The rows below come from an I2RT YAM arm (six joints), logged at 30 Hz.
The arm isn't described. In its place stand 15 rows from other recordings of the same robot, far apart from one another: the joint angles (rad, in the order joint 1, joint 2, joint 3, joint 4, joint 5, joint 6), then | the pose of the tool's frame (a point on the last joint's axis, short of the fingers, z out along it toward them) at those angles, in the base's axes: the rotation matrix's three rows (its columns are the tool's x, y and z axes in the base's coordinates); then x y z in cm.
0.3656 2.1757 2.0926 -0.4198 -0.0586 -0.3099 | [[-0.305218 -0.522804 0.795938], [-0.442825 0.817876 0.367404], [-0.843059 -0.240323 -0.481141]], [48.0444 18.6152 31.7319]
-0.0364 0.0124 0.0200 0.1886 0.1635 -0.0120 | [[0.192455 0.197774 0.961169], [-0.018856 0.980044 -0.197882], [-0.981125 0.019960 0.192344]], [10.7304 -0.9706 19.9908]
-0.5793 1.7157 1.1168 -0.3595 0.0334 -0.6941 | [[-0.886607 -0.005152 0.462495], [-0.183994 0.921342 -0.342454], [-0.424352 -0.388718 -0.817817]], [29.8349 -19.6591 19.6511]
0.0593 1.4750 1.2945 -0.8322 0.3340 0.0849 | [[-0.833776 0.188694 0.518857], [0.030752 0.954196 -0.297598], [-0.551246 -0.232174 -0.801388]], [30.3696 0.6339 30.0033]
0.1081 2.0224 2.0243 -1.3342 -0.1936 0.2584 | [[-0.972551 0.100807 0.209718], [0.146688 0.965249 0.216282], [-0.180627 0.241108 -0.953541]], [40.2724 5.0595 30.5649]
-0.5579 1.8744 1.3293 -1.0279 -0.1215 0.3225 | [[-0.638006 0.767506 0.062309], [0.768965 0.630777 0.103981], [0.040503 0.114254 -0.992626]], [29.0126 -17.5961 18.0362]
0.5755 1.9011 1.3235 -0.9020 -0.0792 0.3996 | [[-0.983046 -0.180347 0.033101], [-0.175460 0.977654 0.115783], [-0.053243 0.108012 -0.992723]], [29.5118 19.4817 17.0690]
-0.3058 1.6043 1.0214 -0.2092 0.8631 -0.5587 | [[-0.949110 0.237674 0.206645], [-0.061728 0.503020 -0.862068], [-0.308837 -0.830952 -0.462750]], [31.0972 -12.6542 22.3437]
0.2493 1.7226 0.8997 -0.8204 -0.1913 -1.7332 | [[0.382146 -0.916814 -0.115831], [-0.902453 -0.397223 0.166711], [-0.198853 0.040825 -0.979179]], [25.2852 7.1360 12.6993]
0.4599 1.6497 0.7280 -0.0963 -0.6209 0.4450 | [[-0.961590 -0.244645 0.124472], [-0.085588 0.698089 0.710878], [-0.260805 0.672920 -0.692214]], [25.1356 14.7616 13.0153]
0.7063 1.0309 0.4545 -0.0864 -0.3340 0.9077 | [[-0.926314 -0.129529 0.353787], [0.188415 0.653912 0.732734], [-0.326256 0.745400 -0.581323]], [15.0095 14.3389 19.0501]
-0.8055 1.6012 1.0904 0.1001 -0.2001 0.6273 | [[0.116831 0.632358 0.765816], [0.708759 0.487071 -0.510316], [-0.695709 0.602400 -0.391285]], [26.2057 -26.2595 26.6472]
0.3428 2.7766 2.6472 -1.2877 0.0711 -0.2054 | [[-0.844858 -0.508028 0.167699], [-0.517533 0.855521 -0.015579], [-0.135555 -0.099951 -0.985715]], [50.3844 17.7132 12.7399]
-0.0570 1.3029 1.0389 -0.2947 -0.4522 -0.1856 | [[-0.461330 -0.410849 0.786370], [-0.139934 0.908922 0.392785], [-0.876124 0.071163 -0.476804]], [29.2598 -0.1115 30.5874]
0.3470 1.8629 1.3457 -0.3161 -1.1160 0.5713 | [[-0.973461 -0.227167 -0.027728], [-0.099451 0.310791 0.945261], [-0.206115 0.922932 -0.325135]], [36.4268 16.5740 23.0985]
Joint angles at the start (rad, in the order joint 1, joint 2, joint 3, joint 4, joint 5, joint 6): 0.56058, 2.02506, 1.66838, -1.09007, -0.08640, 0.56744
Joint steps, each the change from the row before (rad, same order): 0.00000, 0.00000, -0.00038, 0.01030, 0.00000, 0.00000; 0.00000, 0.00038, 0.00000, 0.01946, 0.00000, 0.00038; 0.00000, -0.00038, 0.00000, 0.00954, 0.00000, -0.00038; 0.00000, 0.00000, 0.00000, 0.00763, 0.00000, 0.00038; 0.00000, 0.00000, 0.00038, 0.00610, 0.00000, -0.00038; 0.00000, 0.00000, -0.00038, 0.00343, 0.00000, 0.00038; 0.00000, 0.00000, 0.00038, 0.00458, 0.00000, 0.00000; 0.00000, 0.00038, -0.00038, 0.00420, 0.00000, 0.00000; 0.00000, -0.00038, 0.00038, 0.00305, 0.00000, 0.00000; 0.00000, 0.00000, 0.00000, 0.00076, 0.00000, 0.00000; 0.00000, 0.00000, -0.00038, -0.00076, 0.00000, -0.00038; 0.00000, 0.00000, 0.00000, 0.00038, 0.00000, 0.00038; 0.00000, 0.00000, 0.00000, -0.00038, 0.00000, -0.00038; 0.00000, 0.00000, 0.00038, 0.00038, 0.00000, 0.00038
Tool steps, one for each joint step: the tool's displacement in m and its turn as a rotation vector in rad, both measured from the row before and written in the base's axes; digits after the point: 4 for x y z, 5 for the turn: 0.0009, 0.0006, 0.0000, 0.00527, -0.00840, 0.00000; 0.0018, 0.0011, 0.0002, 0.01017, -0.01610, -0.00037; 0.0008, 0.0005, 0.0003, 0.00524, -0.00846, 0.00037; 0.0007, 0.0004, 0.0001, 0.00409, -0.00640, -0.00037; 0.0006, 0.0004, 0.0002, 0.00341, -0.00555, 0.00037; 0.0003, 0.0002, 0.0000, 0.00166, -0.00252, -0.00037; 0.0005, 0.0003, 0.0002, 0.00264, -0.00420, 0.00000; 0.0004, 0.0002, -0.0002, 0.00183, -0.00291, 0.00000; 0.0003, 0.0002, 0.0003, 0.00203, -0.00323, 0.00000; 0.0001, 0.0000, 0.0000, 0.00040, -0.00064, 0.00000; -0.0001, -0.0001, -0.0001, -0.00065, 0.00090, 0.00037; 0.0000, 0.0000, 0.0000, 0.00025, -0.00026, -0.00037; 0.0000, 0.0000, 0.0000, -0.00025, 0.00026, 0.00037; 0.0001, 0.0000, 0.0001, 0.00045, -0.00058, -0.00037
